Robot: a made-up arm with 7 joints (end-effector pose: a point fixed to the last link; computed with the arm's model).
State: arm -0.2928 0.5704 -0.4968 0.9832 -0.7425 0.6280 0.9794
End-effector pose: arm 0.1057 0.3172 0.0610 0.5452 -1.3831 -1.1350
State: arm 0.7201 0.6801 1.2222 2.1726 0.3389 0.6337 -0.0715
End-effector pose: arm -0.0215 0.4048 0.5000 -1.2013 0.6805 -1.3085
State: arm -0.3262 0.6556 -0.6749 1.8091 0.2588 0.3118 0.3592
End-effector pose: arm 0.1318 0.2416 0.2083 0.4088 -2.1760 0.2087
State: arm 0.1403 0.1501 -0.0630 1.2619 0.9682 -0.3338 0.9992
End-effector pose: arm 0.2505 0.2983 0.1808 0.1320 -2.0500 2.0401
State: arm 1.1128 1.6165 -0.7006 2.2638 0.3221 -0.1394 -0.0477
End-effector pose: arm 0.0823 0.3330 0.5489 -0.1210 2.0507 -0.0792
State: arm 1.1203 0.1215 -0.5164 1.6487 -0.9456 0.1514 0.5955
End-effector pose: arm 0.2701 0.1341 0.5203 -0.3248 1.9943 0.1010
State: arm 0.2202 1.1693 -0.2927 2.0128 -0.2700 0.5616 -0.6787
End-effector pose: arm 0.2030 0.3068 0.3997 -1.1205 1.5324 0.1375
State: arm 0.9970 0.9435 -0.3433 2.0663 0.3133 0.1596 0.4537
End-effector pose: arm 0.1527 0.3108 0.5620 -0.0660 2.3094 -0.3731
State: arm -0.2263 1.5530 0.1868 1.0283 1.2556 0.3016 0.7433
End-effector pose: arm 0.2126 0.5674 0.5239 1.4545 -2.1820 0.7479
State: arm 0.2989 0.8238 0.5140 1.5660 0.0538 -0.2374 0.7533
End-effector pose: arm 0.1729 0.4799 0.4520 -0.7811 2.3417 -0.2753
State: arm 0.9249 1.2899 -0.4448 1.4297 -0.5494 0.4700 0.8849
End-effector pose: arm 0.2293 0.4243 0.5461 -1.5983 2.2248 1.0541
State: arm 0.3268 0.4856 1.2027 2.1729 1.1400 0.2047 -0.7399
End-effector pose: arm 0.0109 0.4172 0.4390 -1.1005 0.3672 -2.0405
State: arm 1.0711 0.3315 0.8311 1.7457 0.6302 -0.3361 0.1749
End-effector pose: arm 0.1591 0.4405 0.4740 -0.2359 0.5974 -1.6855
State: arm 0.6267 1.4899 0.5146 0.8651 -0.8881 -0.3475 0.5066
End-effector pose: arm 0.0497 0.5805 0.5985 -1.6174 1.5561 1.0862
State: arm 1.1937 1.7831 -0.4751 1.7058 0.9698 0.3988 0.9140
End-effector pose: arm 0.0440 0.4232 0.6801 -0.8520 2.8849 -0.2536
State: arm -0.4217 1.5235 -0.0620 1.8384 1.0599 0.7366 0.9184
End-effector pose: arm 0.2660 0.3957 0.4078 0.5415 -1.6670 0.0063
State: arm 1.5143 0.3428 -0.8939 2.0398 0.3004 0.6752 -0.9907
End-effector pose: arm 0.1259 0.1173 0.5681 -0.6507 1.5001 -1.2308
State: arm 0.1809 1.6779 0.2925 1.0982 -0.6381 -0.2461 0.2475
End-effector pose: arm 0.1497 0.5243 0.6030 -1.0664 1.6072 1.3756
